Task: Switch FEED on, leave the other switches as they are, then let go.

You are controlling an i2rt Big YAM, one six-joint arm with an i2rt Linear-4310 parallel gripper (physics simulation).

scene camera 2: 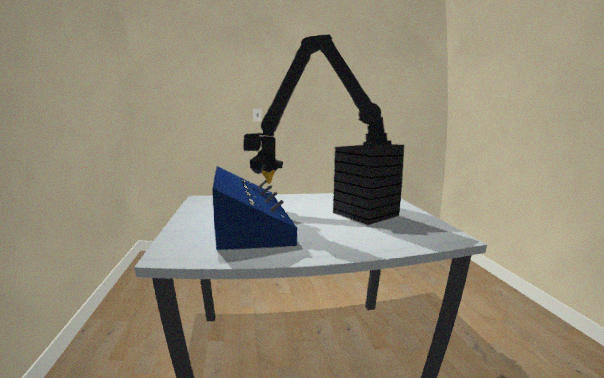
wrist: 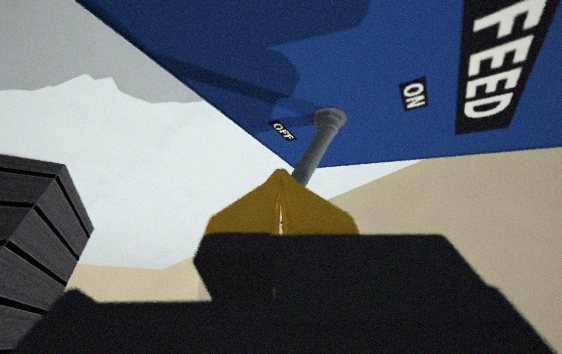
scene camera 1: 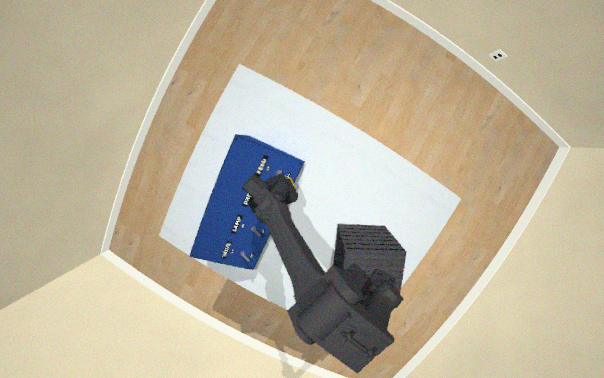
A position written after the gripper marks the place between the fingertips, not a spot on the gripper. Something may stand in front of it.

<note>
In view: the gripper (wrist: 280,176) and a feed lever (wrist: 308,163).
</note>
